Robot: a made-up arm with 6 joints. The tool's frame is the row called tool.
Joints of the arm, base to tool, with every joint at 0 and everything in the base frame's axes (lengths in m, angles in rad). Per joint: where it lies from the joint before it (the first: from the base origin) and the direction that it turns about. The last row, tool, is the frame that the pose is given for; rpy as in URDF.
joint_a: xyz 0.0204 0.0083 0.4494 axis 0 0 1
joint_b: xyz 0.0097 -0.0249 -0.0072 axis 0 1 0
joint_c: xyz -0.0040 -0.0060 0.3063 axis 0 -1 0
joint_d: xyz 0.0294 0.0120 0.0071 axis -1 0 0
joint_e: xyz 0.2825 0.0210 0.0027 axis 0 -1 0
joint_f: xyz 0.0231 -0.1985 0.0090 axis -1 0 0
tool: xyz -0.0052 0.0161 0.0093 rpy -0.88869 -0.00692 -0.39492
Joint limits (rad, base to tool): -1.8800..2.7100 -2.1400..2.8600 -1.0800..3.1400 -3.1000..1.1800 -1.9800..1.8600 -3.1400..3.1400
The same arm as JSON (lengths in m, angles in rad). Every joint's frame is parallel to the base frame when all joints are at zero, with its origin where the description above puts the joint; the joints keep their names.
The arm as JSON. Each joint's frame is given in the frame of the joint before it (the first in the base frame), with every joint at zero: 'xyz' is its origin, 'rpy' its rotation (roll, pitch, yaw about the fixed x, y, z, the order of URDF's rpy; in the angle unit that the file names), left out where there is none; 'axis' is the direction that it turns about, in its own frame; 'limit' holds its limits. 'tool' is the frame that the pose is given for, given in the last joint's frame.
{
  "units": {
    "length": "m",
    "angle": "rad"
  },
  "joints": [
    {
      "name": "joint_a",
      "type": "revolute",
      "origin": {
        "xyz": [
          0.0204,
          0.0083,
          0.4494
        ]
      },
      "axis": [
        0.0,
        0.0,
        1.0
      ],
      "limit": {
        "lower": -1.88,
        "upper": 2.71
      }
    },
    {
      "name": "joint_b",
      "type": "revolute",
      "origin": {
        "xyz": [
          0.0097,
          -0.0249,
          -0.0072
        ]
      },
      "axis": [
        0.0,
        1.0,
        0.0
      ],
      "limit": {
        "lower": -2.14,
        "upper": 2.86
      }
    },
    {
      "name": "joint_c",
      "type": "revolute",
      "origin": {
        "xyz": [
          -0.004,
          -0.006,
          0.3063
        ]
      },
      "axis": [
        0.0,
        -1.0,
        0.0
      ],
      "limit": {
        "lower": -1.08,
        "upper": 3.14
      }
    },
    {
      "name": "joint_d",
      "type": "revolute",
      "origin": {
        "xyz": [
          0.0294,
          0.012,
          0.0071
        ]
      },
      "axis": [
        -1.0,
        0.0,
        0.0
      ],
      "limit": {
        "lower": -3.1,
        "upper": 1.18
      }
    },
    {
      "name": "joint_e",
      "type": "revolute",
      "origin": {
        "xyz": [
          0.2825,
          0.021,
          0.0027
        ]
      },
      "axis": [
        0.0,
        -1.0,
        0.0
      ],
      "limit": {
        "lower": -1.98,
        "upper": 1.86
      }
    },
    {
      "name": "joint_f",
      "type": "revolute",
      "origin": {
        "xyz": [
          0.0231,
          -0.1985,
          0.009
        ]
      },
      "axis": [
        -1.0,
        0.0,
        0.0
      ],
      "limit": {
        "lower": -3.14,
        "upper": 3.14
      }
    }
  ],
  "tool": {
    "origin": {
      "xyz": [
        -0.0052,
        0.0161,
        0.0093
      ],
      "rpy": [
        -0.8887,
        -0.0069,
        -0.3949
      ]
    }
  }
}

